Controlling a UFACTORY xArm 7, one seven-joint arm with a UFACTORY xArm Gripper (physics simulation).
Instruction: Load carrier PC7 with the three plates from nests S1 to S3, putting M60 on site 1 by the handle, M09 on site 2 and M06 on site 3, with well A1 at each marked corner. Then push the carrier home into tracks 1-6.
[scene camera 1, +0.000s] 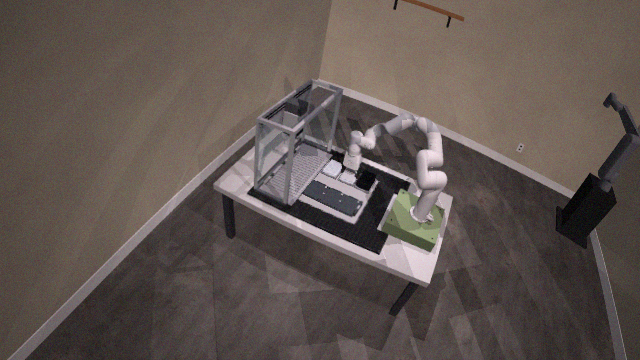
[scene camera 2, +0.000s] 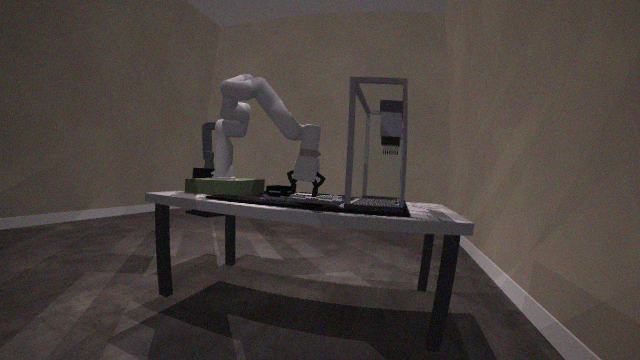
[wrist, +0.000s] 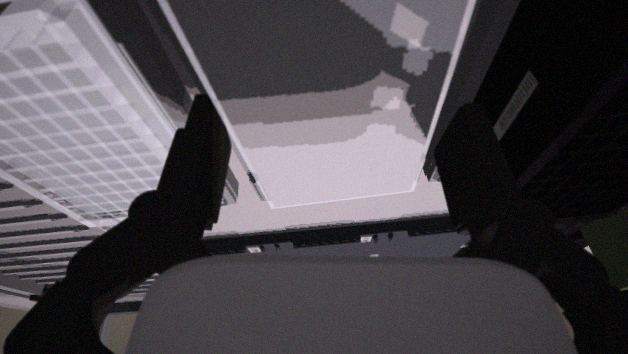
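Seen in the pictures: gripper, between the fingertips: (scene camera 1: 350, 174) (wrist: 337, 123); arm's base, origin of its link: (scene camera 1: 419, 214) (scene camera 2: 223, 178).
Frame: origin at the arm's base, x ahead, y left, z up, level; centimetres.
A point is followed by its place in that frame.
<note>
My gripper (scene camera 1: 349, 173) @[x 50.1, y -4.8, z -3.9 cm] (scene camera 2: 304, 192) @[x 50.1, y -4.8, z -3.9 cm] (wrist: 337, 123) @[x 50.1, y -4.8, z -3.9 cm] is open and points down low over the middle nest. Between its fingers in the wrist view is a pale, flat-topped rectangular plate (wrist: 325, 172) @[x 50.2, y -1.7, z -3.6 cm] with a thin bright edge, and nothing is gripped. A white gridded plate (scene camera 1: 332, 168) @[x 61.0, y -1.5, z -3.9 cm] (wrist: 75, 75) @[x 58.9, y -7.1, z -4.0 cm] stands on the side toward the instrument. A black plate (scene camera 1: 366, 180) @[x 38.9, y -4.4, z -1.4 cm] (scene camera 2: 279, 190) @[x 42.8, y -12.2, z -2.3 cm] (wrist: 560, 115) @[x 44.2, y -8.1, z -1.2 cm] with a barcode label stands on the other side, close outside one finger. The dark carrier (scene camera 1: 332, 197) @[x 47.5, y 18.1, z -5.2 cm] (wrist: 420, 246) @[x 38.3, y 15.2, z -5.1 cm] lies alongside the nests. The plate names and A1 corners are not readable.
The framed instrument (scene camera 1: 289, 170) @[x 62.9, y 40.3, z 18.7 cm] (scene camera 2: 351, 145) @[x 74.0, y -16.9, z 15.9 cm] stands over a ribbed track deck (scene camera 1: 300, 172) @[x 73.9, y 13.2, z -6.0 cm] (wrist: 35, 245) @[x 74.4, y 12.7, z -5.9 cm], with a pipetting head (scene camera 2: 391, 125) hanging inside. The green arm base (scene camera 1: 407, 222) @[x 3.2, y 10.8, z 0.4 cm] (scene camera 2: 225, 186) @[x 13.3, y -13.0, z -2.9 cm] stands at the table's other end. A black mat (scene camera 1: 370, 240) @[x 14.8, y 29.7, z -6.2 cm] lies under the work area.
</note>
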